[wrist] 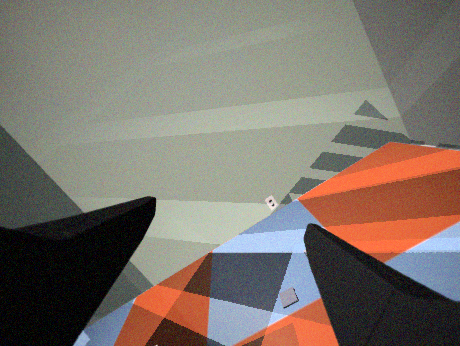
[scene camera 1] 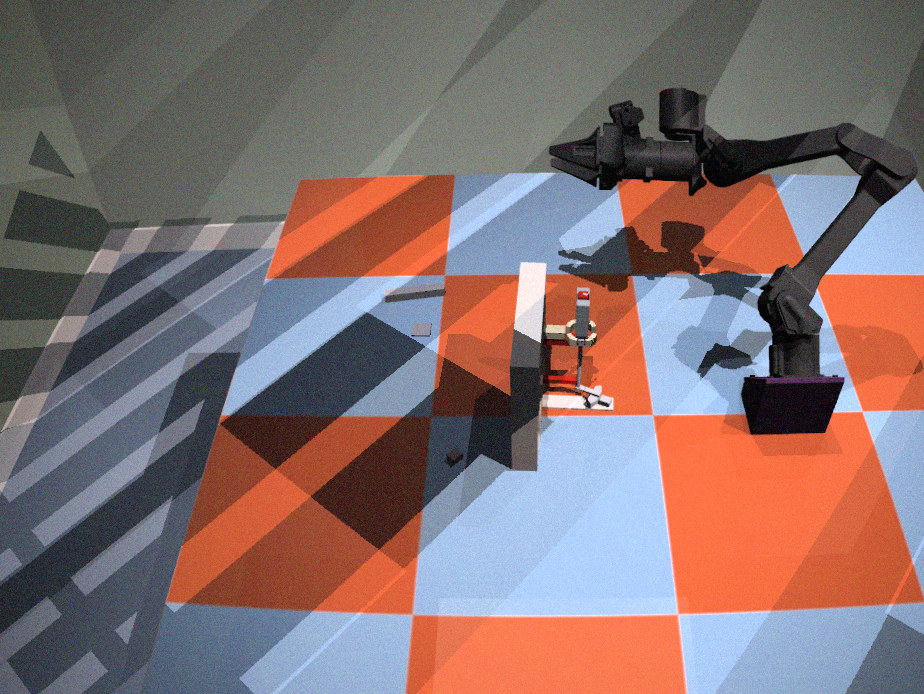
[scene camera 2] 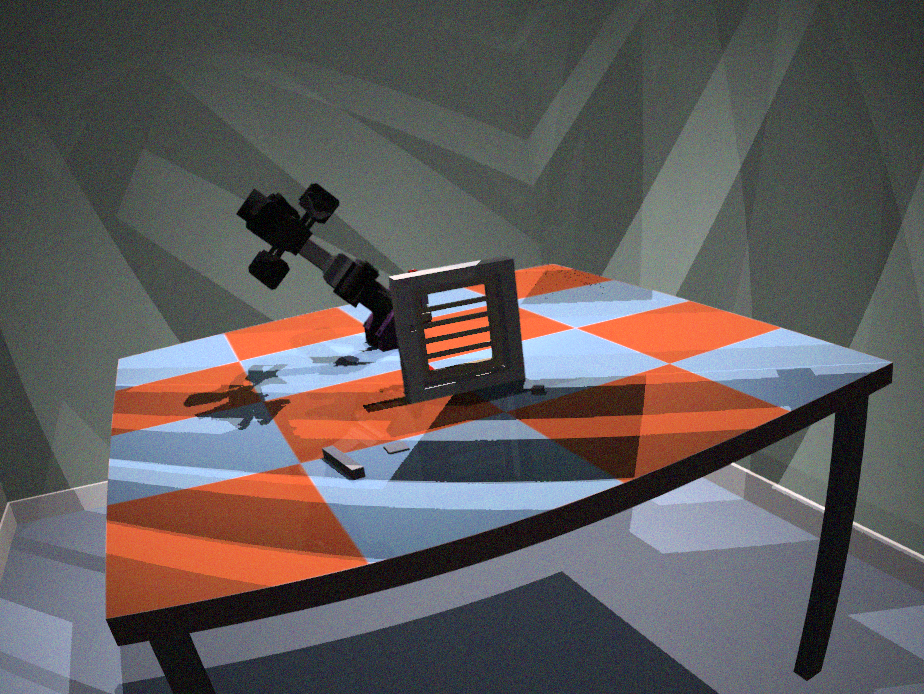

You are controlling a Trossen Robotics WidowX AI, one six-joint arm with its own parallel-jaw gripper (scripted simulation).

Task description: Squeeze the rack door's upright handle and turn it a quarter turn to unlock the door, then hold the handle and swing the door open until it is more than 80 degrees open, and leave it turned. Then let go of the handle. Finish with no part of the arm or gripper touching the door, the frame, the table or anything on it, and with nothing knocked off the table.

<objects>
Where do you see a grey bar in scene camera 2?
354, 470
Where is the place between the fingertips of the gripper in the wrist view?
231, 218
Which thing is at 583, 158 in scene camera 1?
The gripper.
</objects>
